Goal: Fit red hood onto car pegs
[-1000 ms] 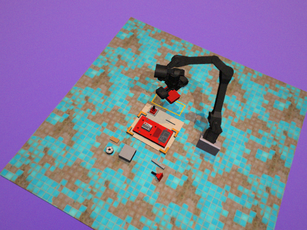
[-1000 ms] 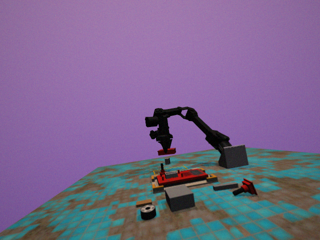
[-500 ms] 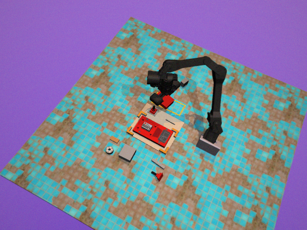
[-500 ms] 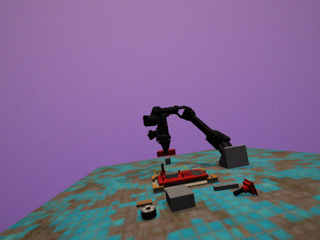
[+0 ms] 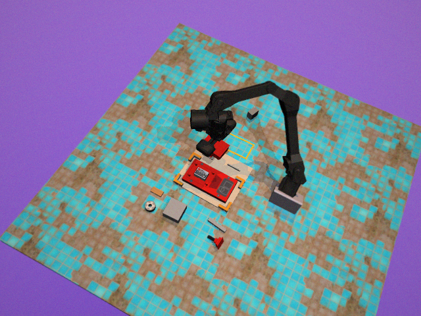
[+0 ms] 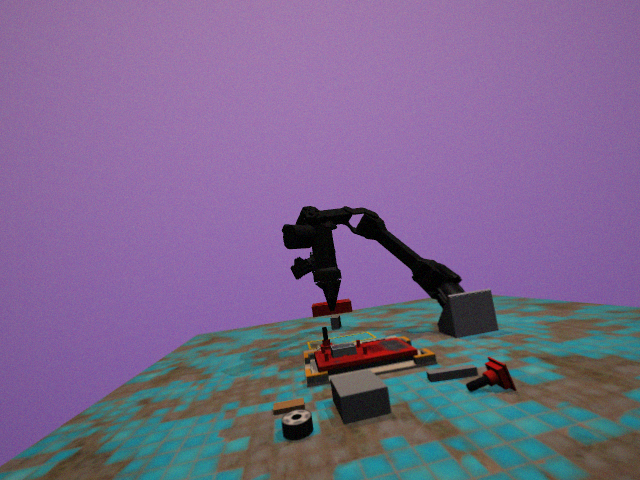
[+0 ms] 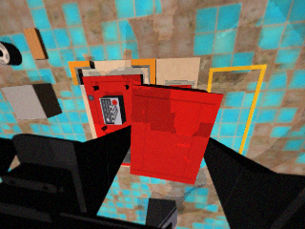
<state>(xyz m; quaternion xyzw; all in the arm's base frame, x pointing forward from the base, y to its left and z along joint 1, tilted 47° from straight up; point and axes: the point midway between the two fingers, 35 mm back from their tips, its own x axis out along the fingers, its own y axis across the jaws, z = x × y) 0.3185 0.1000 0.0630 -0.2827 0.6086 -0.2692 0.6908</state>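
Now: the grey engine block 100 mm to the left of my gripper tip, 80 mm below it and 10 mm behind it. Round my gripper tip: black-and-white wheel (320 mm to the left, 100 mm below, 80 mm ahead); then hood (10 mm above).
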